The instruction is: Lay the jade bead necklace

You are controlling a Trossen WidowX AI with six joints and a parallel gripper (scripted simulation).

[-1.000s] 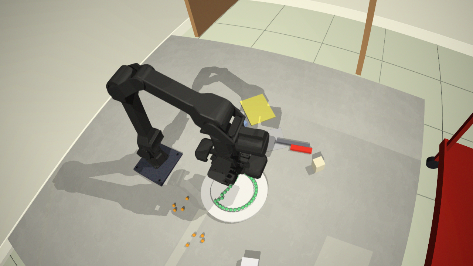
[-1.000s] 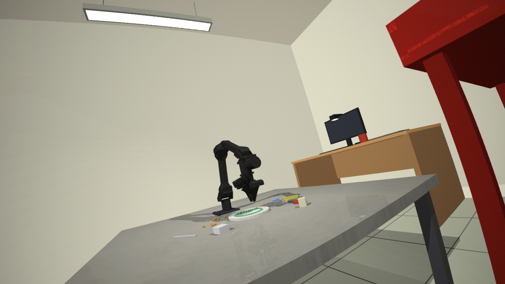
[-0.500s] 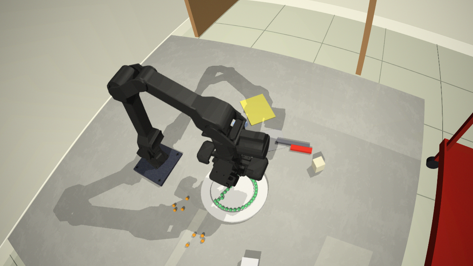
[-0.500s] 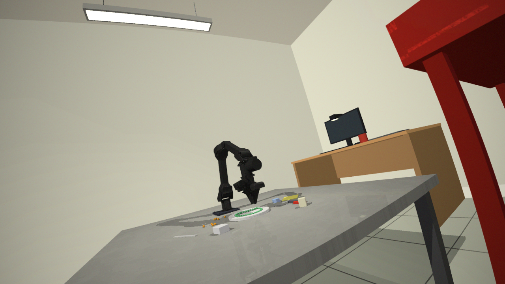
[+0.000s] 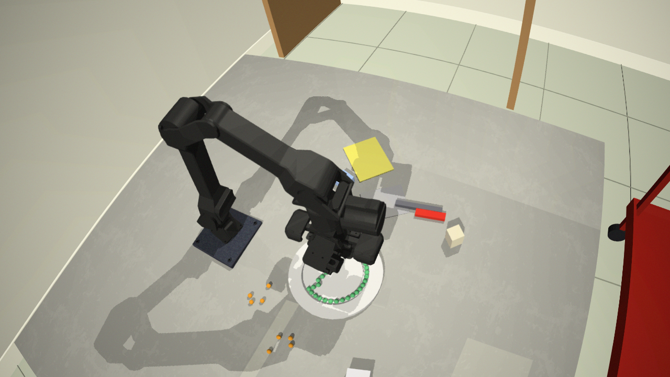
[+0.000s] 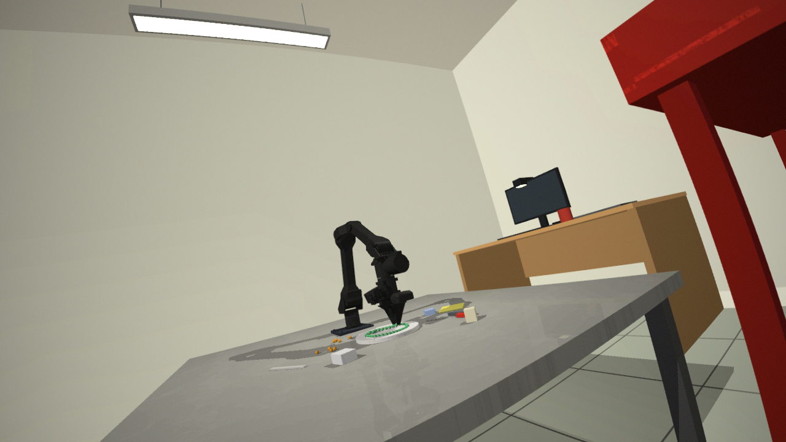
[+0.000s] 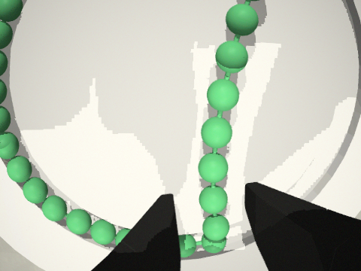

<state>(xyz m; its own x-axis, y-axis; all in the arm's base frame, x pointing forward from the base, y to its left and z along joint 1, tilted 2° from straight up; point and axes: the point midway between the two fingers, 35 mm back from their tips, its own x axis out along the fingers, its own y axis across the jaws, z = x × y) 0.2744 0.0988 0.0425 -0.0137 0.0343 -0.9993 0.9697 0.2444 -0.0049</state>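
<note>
Now: the inner disc 40 mm to the right of my gripper tip, 20 mm ahead of it and 10 mm below it. The rest, counted from my gripper tip: blue cube (170 mm to the left, 120 mm behind, 10 mm below); grey sheet (170 mm to the left, 20 mm below); bead board (40 mm to the right, 20 mm ahead, 10 mm below).
</note>
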